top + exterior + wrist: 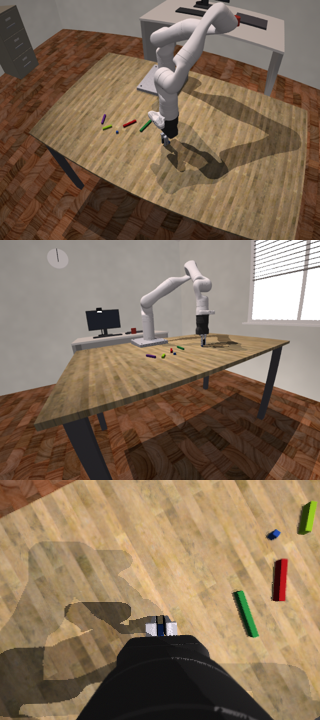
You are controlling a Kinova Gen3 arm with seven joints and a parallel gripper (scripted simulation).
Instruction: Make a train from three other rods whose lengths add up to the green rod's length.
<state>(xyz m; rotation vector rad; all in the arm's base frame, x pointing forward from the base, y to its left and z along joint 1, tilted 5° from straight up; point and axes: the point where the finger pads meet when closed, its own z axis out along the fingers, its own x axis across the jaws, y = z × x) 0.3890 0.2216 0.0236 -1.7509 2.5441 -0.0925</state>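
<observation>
My hand is 35 cm to the left of the purple rod, 3 cm short of it and 3 cm above it. From my hand the other things lie so: green rod (14 cm to the right, 5 cm behind, 3 cm below); red rod (22 cm to the right, 3 cm below, 2 cm behind); lime rod (30 cm to the right, 6 cm ahead, 3 cm below).
</observation>
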